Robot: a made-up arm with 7 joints. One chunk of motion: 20 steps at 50 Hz.
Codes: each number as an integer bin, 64 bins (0 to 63) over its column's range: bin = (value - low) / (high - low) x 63, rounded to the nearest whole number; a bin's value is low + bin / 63 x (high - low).
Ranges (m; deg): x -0.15..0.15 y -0.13..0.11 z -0.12..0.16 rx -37..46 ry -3..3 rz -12..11
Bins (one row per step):
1: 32 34 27 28 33 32
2: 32 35 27 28 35 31
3: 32 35 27 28 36 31
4: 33 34 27 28 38 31
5: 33 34 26 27 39 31
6: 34 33 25 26 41 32
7: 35 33 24 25 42 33
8: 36 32 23 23 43 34
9: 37 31 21 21 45 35
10: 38 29 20 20 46 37
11: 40 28 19 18 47 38
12: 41 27 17 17 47 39
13: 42 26 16 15 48 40
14: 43 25 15 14 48 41
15: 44 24 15 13 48 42
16: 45 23 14 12 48 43
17: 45 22 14 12 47 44
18: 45 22 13 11 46 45
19: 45 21 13 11 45 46
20: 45 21 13 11 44 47
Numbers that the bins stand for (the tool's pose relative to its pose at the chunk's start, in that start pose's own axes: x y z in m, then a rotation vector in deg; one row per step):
1: 0.0024 -0.0005 0.0000 -0.11 0.14 -0.32
2: 0.0024 0.0033 0.0000 -0.11 0.33 -0.68
3: 0.0024 0.0033 0.0000 -0.11 0.43 -0.68
4: 0.0071 -0.0005 0.0000 -0.11 0.62 -0.68
5: 0.0071 -0.0005 -0.0044 -1.43 0.71 -0.68
6: 0.0119 -0.0043 -0.0089 -2.75 0.90 -0.32
7: 0.0167 -0.0043 -0.0133 -4.06 1.00 0.05
8: 0.0214 -0.0081 -0.0178 -6.70 1.10 0.41
9: 0.0262 -0.0119 -0.0267 -9.33 1.29 0.78
10: 0.0310 -0.0195 -0.0311 -10.65 1.38 1.51
11: 0.0405 -0.0233 -0.0356 -13.29 1.48 1.87
12: 0.0452 -0.0271 -0.0444 -14.60 1.48 2.24
13: 0.0500 -0.0310 -0.0489 -17.24 1.57 2.60
14: 0.0548 -0.0348 -0.0533 -18.56 1.57 2.97
15: 0.0595 -0.0386 -0.0533 -19.87 1.57 3.33
16: 0.0643 -0.0424 -0.0578 -21.19 1.57 3.70
17: 0.0643 -0.0462 -0.0578 -21.19 1.48 4.06
18: 0.0643 -0.0462 -0.0622 -22.51 1.38 4.43
19: 0.0643 -0.0500 -0.0622 -22.51 1.29 4.79
20: 0.0643 -0.0500 -0.0622 -22.51 1.19 5.16

